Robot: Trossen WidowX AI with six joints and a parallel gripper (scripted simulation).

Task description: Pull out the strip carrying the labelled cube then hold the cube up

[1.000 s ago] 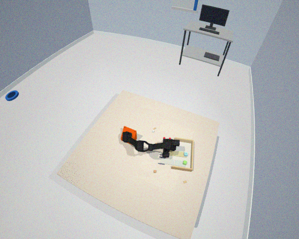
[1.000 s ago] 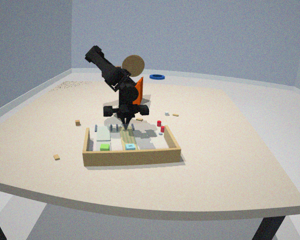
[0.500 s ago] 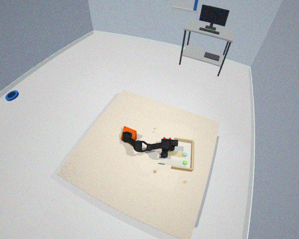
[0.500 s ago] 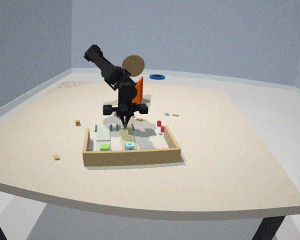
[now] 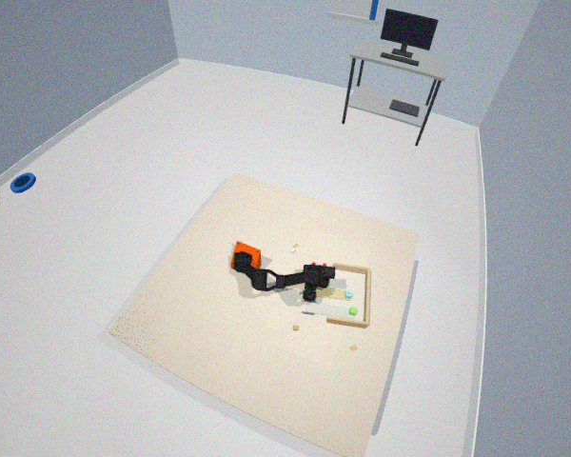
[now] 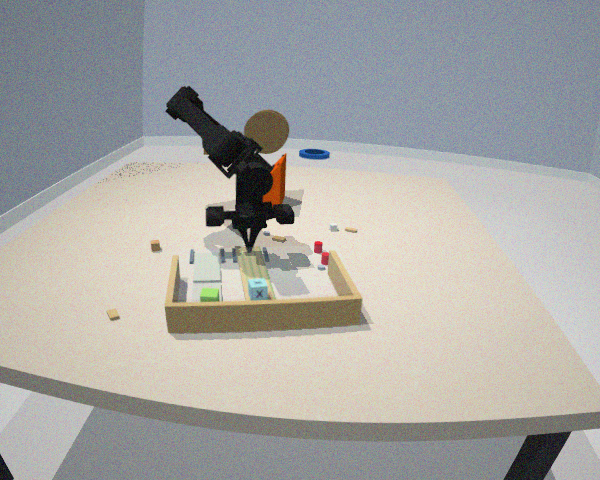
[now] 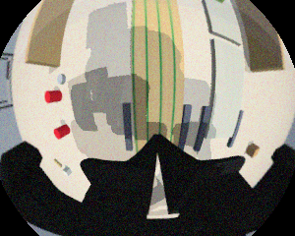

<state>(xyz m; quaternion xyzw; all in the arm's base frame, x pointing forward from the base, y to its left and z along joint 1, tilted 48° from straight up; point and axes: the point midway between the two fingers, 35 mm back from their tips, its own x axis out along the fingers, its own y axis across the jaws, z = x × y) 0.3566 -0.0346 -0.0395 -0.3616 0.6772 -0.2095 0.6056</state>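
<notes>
Now: gripper tip 90 mm short of the strip and 20 mm to the right of it. Also, from my gripper tip: labelled cube (190 mm ahead, 40 mm to the left, 10 mm above).
</notes>
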